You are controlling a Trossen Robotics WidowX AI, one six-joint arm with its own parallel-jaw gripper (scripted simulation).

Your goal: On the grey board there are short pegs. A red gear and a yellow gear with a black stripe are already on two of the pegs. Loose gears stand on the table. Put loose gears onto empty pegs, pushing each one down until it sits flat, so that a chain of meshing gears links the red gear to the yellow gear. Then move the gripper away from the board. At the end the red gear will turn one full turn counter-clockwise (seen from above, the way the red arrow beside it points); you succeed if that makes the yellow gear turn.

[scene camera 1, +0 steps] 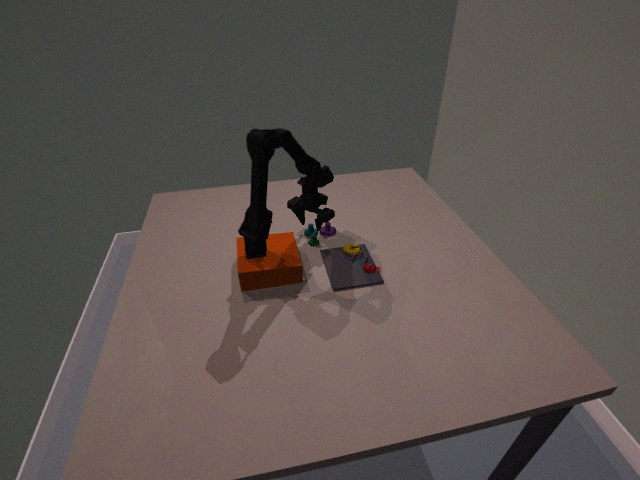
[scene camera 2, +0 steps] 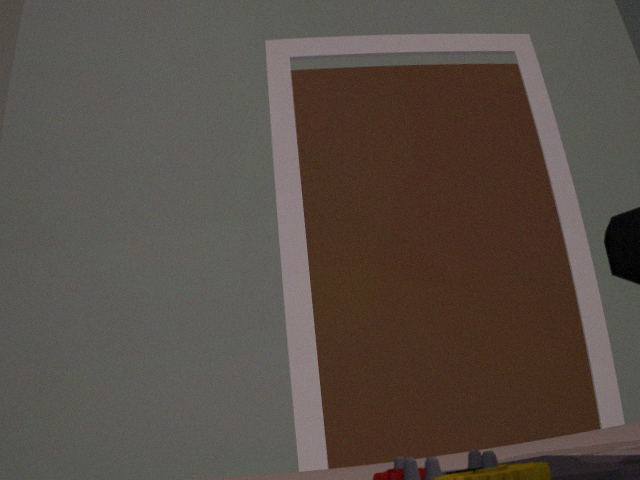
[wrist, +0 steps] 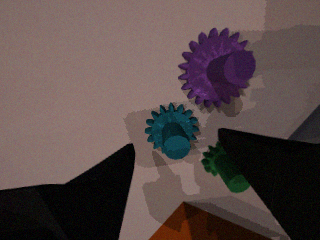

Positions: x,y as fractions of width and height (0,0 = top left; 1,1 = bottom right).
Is the gripper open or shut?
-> Open.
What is the gripper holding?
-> Nothing.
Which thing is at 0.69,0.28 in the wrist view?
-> A purple gear.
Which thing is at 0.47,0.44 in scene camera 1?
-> The gripper.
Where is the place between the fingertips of the gripper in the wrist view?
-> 0.55,0.59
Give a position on a green gear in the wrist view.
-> At 0.68,0.67
